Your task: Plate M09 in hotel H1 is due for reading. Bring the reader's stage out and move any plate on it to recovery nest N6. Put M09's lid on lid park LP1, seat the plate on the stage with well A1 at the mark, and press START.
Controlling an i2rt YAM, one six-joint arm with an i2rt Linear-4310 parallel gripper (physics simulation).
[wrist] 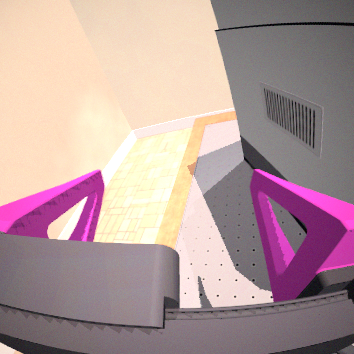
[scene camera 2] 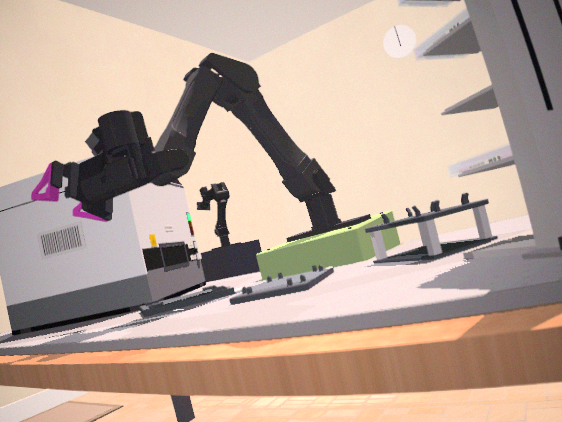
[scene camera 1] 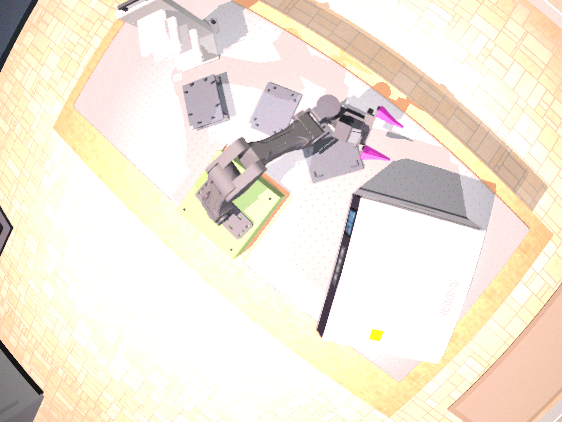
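Where they show: gripper, fingertip midpoint: (wrist: 176,177) (scene camera 2: 53,204) (scene camera 1: 396,143); arm's base at its link origin: (scene camera 2: 328,230) (scene camera 1: 223,209).
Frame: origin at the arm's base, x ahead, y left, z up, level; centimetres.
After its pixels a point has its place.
Observation:
My gripper (scene camera 1: 396,143) {x 49.7, y -24.0, z 16.2 cm} (scene camera 2: 53,205) {x 49.7, y -24.0, z 16.2 cm} (wrist: 176,177) {x 49.7, y -24.0, z 16.2 cm} is open and empty, its magenta fingers wide apart. It is raised near the table's back edge, beside the reader. The reader (scene camera 1: 400,275) {x 28.3, y -46.4, z 27.3 cm} (scene camera 2: 75,250) {x 40.7, y -37.6, z 8.4 cm} (wrist: 300,60) {x 40.6, y -37.7, z 18.2 cm} is a large white box with a dark front strip; its stage does not show outside it. The hotel (scene camera 1: 202,35) {x 35.7, y 49.6, z -4.5 cm} (scene camera 2: 525,150) {x 39.5, y 49.2, z 2.9 cm} stands at the opposite end. A clear plate (scene camera 2: 480,166) {x 33.0, y 43.2, z 3.0 cm} with a small, blurred label lies on its low shelf, and another plate (scene camera 2: 447,32) {x 33.1, y 44.0, z 19.0 cm} lies higher up. Which nest is LP1 or N6 cannot be read.
A raised stand with pegs (scene camera 1: 202,102) {x 19.0, y 29.4, z -1.0 cm} (scene camera 2: 430,216) {x 27.8, y 34.1, z -1.3 cm} is near the hotel. A flat pegged pad (scene camera 1: 276,107) {x 33.1, y 10.9, z -6.0 cm} (scene camera 2: 282,287) {x 38.5, y 15.4, z -6.0 cm} is beside it, and another pad (scene camera 1: 335,162) {x 33.1, y -14.2, z -5.8 cm} (scene camera 2: 187,302) {x 37.2, y -7.3, z -6.3 cm} lies nearer the reader. The arm stands on a green base (scene camera 1: 260,195) {x 11.0, y -5.3, z -1.0 cm} (scene camera 2: 325,252) {x 12.8, y 6.4, z -4.0 cm}. Another small arm (scene camera 2: 221,215) shows behind.

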